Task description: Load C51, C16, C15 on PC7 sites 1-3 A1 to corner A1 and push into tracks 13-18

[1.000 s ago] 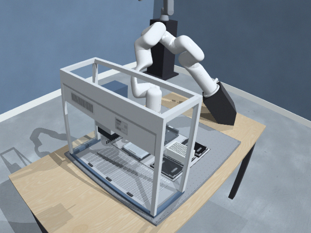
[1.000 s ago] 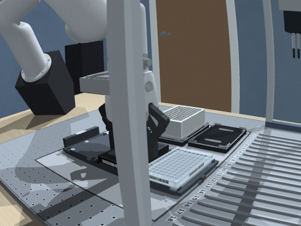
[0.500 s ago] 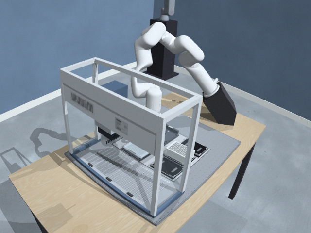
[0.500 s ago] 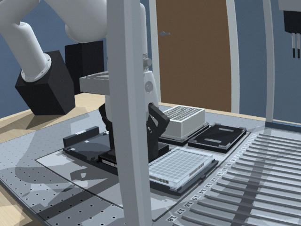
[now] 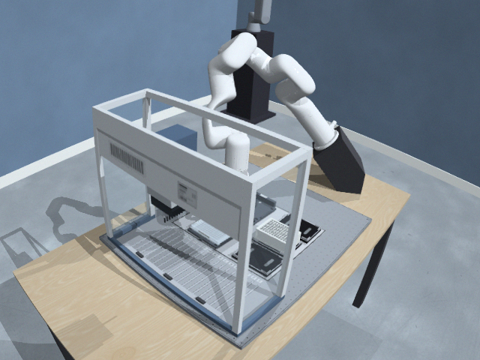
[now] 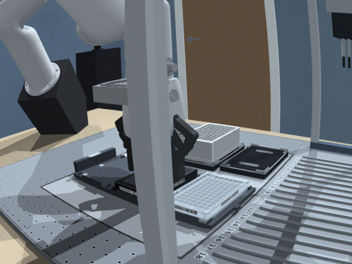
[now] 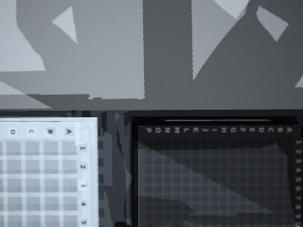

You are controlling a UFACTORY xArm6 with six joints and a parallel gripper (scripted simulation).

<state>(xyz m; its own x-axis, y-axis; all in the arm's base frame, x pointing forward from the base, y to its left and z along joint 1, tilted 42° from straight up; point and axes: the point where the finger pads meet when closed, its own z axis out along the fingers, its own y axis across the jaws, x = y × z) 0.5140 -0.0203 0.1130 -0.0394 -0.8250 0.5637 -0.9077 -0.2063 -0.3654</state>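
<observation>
Right now my hand is 20 mm above the black 384-well plate C16. Round my hand: black carrier PC7: 20 mm below, 10 mm behind; white frame post: 220 mm to the right, 210 mm above, 190 mm ahead.
</observation>
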